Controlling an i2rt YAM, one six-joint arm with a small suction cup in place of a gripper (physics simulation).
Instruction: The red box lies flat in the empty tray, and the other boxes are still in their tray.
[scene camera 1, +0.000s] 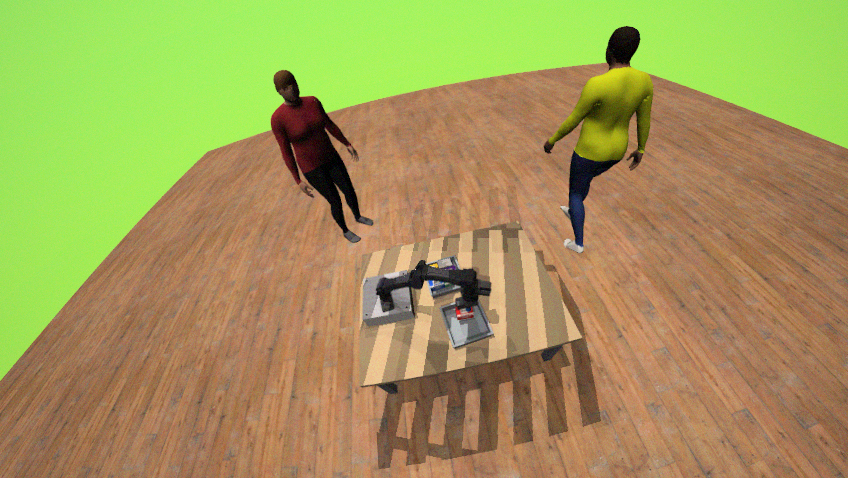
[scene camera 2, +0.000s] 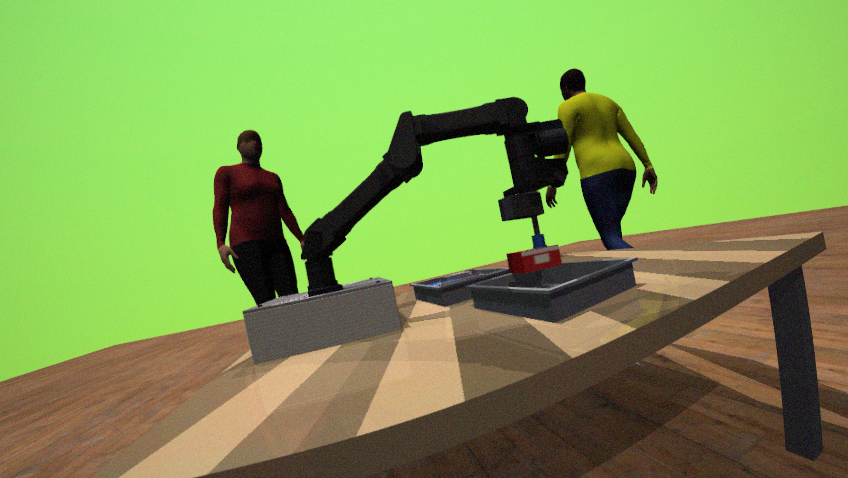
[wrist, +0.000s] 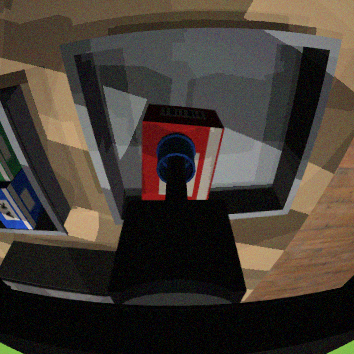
Note:
The table carries a tray (scene camera 2: 553, 294). Further things: my suction cup (scene camera 2: 538, 241) and a tray (scene camera 2: 450, 294).
My suction cup is seen too in the wrist view (wrist: 175, 143).

